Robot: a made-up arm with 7 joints. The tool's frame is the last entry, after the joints. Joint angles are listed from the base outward. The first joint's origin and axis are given. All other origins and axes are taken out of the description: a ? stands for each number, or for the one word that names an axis. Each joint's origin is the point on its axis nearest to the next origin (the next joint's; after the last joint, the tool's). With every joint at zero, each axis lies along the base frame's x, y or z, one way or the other. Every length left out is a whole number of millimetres.
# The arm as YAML. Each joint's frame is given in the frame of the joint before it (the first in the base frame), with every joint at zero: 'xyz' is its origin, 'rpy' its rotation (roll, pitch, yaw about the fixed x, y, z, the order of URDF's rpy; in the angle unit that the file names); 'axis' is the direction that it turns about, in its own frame. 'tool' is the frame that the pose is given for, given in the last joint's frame.
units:
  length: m
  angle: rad
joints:
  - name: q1
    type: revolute
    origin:
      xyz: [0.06, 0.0, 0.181]
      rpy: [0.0, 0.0, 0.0]
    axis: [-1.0, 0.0, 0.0]
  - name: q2
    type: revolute
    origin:
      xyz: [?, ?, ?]
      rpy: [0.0, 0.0, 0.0]
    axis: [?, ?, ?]
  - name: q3
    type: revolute
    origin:
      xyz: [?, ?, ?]
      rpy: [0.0, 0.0, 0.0]
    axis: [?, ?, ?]
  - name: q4
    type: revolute
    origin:
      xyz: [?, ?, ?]
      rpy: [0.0, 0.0, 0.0]
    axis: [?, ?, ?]
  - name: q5
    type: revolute
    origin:
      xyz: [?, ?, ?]
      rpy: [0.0, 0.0, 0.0]
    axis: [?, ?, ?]
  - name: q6
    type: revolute
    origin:
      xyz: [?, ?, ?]
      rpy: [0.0, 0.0, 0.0]
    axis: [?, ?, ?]
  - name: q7
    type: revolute
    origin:
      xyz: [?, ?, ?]
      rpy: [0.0, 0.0, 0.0]
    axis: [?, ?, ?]
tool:
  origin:
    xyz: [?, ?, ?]
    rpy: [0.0, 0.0, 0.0]
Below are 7 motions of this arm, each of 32 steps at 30 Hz.
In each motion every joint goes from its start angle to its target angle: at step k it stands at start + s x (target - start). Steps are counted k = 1, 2, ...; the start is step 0. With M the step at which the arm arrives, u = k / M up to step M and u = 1 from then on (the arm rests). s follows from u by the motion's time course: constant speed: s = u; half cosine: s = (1 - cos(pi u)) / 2; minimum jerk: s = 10 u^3 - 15 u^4 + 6 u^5.
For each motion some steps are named. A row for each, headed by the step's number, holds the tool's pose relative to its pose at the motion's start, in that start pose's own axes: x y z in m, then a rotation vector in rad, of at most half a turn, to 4 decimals.
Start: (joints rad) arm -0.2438 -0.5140 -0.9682 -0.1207 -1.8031 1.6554 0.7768
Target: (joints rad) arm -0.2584 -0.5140 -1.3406 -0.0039 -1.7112 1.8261 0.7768
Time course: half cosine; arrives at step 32
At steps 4, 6, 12, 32:
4: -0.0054 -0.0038 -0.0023 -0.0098 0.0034 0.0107
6: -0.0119 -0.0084 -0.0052 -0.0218 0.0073 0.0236
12: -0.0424 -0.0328 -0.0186 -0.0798 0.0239 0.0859
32: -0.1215 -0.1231 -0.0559 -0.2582 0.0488 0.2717

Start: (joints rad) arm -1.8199 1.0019 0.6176 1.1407 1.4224 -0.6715 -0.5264
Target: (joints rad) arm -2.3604 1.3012 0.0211 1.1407 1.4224 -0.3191 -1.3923
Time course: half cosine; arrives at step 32
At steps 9, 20, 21, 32:
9: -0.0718 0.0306 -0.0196 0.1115 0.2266 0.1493
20: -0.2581 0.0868 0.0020 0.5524 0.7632 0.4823
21: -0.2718 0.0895 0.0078 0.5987 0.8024 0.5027
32: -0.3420 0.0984 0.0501 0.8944 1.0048 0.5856

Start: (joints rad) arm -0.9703 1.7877 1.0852 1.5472 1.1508 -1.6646 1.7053
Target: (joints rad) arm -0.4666 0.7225 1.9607 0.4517 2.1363 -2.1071 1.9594
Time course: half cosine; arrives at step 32
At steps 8, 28, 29, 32:
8: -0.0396 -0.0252 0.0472 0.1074 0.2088 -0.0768
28: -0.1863 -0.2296 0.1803 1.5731 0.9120 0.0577
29: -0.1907 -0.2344 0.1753 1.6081 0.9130 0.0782
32: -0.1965 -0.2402 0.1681 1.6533 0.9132 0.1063

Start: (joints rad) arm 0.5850 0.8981 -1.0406 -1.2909 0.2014 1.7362 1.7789
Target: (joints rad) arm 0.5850 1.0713 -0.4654 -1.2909 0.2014 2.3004 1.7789
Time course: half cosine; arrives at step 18
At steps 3, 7, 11, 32:
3: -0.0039 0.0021 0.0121 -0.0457 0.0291 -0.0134
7: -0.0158 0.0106 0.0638 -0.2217 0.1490 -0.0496
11: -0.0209 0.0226 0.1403 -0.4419 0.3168 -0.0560
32: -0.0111 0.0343 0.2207 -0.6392 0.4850 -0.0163

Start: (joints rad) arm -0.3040 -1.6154 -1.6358 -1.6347 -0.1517 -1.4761 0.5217
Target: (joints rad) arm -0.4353 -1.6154 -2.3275 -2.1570 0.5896 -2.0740 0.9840
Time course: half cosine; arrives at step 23
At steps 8, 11, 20, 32:
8: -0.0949 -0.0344 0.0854 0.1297 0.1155 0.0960
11: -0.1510 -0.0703 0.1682 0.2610 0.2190 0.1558
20: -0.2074 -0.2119 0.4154 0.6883 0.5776 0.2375
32: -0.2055 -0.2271 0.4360 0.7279 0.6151 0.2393

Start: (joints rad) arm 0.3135 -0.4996 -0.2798 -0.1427 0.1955 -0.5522 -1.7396
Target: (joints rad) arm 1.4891 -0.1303 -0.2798 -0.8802 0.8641 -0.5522 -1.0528
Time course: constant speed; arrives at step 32
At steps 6, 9, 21, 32:
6: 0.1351 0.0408 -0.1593 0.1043 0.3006 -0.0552
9: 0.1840 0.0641 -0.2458 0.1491 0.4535 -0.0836
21: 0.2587 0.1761 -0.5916 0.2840 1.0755 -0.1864
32: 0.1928 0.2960 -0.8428 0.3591 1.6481 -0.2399

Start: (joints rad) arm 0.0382 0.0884 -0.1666 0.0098 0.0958 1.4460 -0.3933
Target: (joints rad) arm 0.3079 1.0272 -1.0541 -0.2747 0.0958 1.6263 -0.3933
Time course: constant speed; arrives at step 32
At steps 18, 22, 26, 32:
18: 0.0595 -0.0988 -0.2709 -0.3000 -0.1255 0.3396
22: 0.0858 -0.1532 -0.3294 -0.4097 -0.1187 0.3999
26: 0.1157 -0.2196 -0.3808 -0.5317 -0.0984 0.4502
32: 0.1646 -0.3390 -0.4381 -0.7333 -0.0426 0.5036

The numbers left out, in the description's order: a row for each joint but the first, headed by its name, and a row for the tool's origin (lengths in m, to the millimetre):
q2: xyz 0.0 0.023 0.375, axis 0.0 -1.0 0.0
q3: xyz -0.347 0.0 0.229, axis -1.0 0.0 0.0
q4: xyz 0.0 0.036 0.094, axis 0.0 -1.0 0.0
q5: xyz 0.09 0.0 0.027, axis -1.0 0.0 0.0
q6: xyz 0.0 0.331 0.04, axis 0.0 1.0 0.0
q7: xyz -0.021 0.0 -0.129, axis 0.0 0.0 -1.0
tool: xyz 0.034 0.071 0.0

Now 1 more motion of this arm.
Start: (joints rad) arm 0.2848 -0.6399 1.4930 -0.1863 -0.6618 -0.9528 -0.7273
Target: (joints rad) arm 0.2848 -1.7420 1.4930 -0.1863 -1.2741 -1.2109 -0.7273
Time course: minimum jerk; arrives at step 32
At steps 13, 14, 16, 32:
13: 0.0427 -0.0825 0.0810 0.3223 -0.0445 0.0182
14: 0.0524 -0.0987 0.0899 0.3766 -0.0450 0.0170
16: 0.0747 -0.1330 0.1030 0.4883 -0.0393 0.0110
32: 0.1990 -0.2601 0.0737 0.9323 0.0971 -0.0507

